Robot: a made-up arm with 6 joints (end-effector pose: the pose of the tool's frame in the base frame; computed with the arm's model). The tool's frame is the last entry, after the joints. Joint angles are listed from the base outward.
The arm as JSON. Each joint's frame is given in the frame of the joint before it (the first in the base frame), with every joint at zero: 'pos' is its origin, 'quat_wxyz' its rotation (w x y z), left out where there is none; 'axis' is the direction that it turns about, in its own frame. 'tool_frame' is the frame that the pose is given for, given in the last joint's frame.
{
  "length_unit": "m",
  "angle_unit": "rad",
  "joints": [
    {
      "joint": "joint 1",
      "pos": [
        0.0,
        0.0,
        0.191
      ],
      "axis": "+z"
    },
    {
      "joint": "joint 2",
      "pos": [
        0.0,
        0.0,
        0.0
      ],
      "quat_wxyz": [
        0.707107,
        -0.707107,
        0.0,
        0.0
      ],
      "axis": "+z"
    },
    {
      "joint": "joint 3",
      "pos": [
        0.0,
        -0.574,
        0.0
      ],
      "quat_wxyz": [
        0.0,
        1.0,
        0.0,
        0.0
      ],
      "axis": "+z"
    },
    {
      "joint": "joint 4",
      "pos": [
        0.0,
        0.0,
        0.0
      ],
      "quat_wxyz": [
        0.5,
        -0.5,
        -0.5,
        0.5
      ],
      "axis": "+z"
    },
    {
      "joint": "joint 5",
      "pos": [
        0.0,
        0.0,
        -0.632
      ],
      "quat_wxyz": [
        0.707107,
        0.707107,
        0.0,
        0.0
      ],
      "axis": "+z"
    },
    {
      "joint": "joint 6",
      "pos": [
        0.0,
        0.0,
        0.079
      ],
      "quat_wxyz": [
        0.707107,
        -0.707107,
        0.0,
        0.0
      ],
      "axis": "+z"
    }
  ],
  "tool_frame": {
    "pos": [
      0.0,
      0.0,
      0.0
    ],
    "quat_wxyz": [
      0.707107,
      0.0,
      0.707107,
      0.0
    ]
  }
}
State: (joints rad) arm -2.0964 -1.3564 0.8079 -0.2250 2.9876 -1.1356
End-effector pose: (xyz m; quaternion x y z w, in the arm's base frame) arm 0.3848 0.8169 0.8469 0.5919 -0.0796 -0.7849 0.1653
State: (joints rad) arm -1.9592 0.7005 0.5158 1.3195 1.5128 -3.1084
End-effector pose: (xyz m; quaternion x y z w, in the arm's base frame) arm -0.3989 -0.9230 0.5890 0.7182 -0.2592 -0.0692 0.6421
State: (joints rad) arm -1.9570 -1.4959 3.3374 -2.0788 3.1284 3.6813
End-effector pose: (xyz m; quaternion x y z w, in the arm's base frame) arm 0.2483 0.5086 -0.4018 -0.5047 -0.5506 -0.4223 0.5136
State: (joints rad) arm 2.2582 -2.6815 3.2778 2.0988 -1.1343 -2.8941
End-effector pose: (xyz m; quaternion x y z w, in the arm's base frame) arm -0.2630 0.2576 -0.4598 0.3852 0.1168 0.5976 0.6935
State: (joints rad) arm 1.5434 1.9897 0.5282 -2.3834 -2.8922 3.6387
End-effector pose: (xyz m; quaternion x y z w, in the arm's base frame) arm -0.0426 0.5407 -0.6766 0.4868 -0.4547 0.6140 0.4233
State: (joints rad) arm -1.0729 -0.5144 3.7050 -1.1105 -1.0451 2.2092
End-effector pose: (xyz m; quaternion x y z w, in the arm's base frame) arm -0.3383 0.5489 0.1675 0.4797 0.4262 0.3397 0.6876
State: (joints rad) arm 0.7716 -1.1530 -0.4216 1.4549 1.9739 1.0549
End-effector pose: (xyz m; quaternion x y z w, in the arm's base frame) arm -0.0701 -0.0809 0.9044 0.1979 0.9707 0.0800 0.1105
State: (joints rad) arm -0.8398 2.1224 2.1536 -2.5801 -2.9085 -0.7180
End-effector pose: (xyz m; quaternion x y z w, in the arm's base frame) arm 0.7988 -0.7906 -0.1321 0.3362 0.4993 0.7291 0.3257
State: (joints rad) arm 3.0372 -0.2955 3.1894 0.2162 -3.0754 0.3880
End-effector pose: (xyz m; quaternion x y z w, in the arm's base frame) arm 0.7605 -0.0021 0.5114 0.1966 -0.0932 0.9731 0.0752
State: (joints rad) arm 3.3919 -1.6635 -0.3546 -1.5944 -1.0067 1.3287
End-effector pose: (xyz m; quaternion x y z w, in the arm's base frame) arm 0.3217 0.0803 0.7279 -0.5079 0.1375 -0.6589 0.5375
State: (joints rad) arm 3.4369 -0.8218 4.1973 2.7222 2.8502 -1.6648
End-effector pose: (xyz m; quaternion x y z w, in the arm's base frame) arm 0.2113 -0.0111 -0.0110 0.5949 -0.3318 0.3389 0.6489
